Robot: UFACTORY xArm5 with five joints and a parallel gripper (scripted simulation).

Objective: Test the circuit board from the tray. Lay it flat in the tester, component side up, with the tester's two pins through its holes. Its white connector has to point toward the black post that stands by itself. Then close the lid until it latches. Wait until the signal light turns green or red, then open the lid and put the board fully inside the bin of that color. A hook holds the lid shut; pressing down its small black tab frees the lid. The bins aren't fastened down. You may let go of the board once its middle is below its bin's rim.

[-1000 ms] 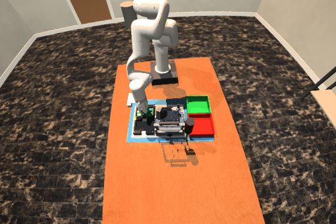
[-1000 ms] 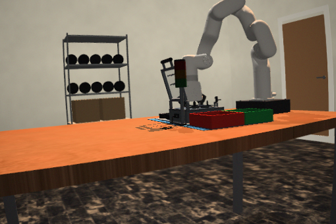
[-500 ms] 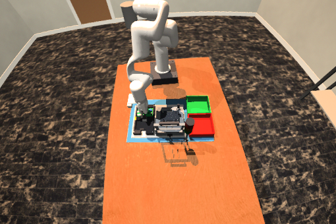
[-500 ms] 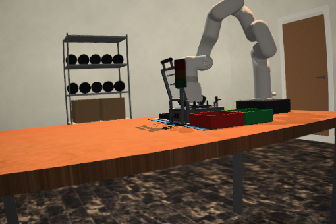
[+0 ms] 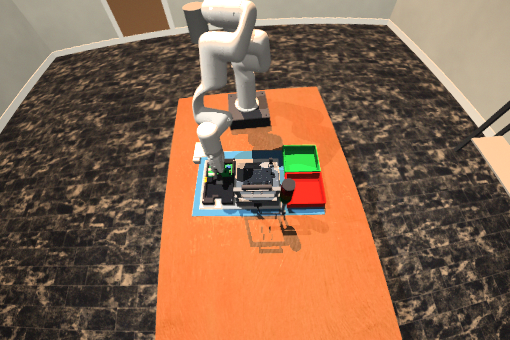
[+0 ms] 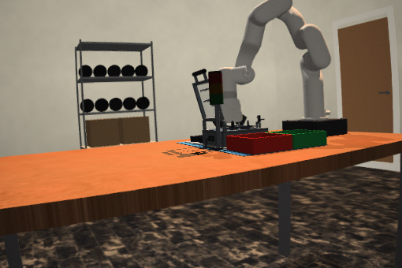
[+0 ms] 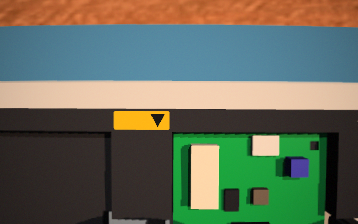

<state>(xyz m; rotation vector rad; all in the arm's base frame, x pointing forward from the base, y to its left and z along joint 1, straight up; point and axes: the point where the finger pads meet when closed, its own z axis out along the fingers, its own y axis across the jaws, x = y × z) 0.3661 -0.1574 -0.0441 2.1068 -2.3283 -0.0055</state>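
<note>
The green circuit board is right at my hand. Also, from my hand: red bin (360 mm to the left, 140 mm ahead, 10 mm below); tester lid (200 mm ahead, 160 mm above, 150 mm to the left); green bin (370 mm to the left, 10 mm below, 10 mm behind).
</note>
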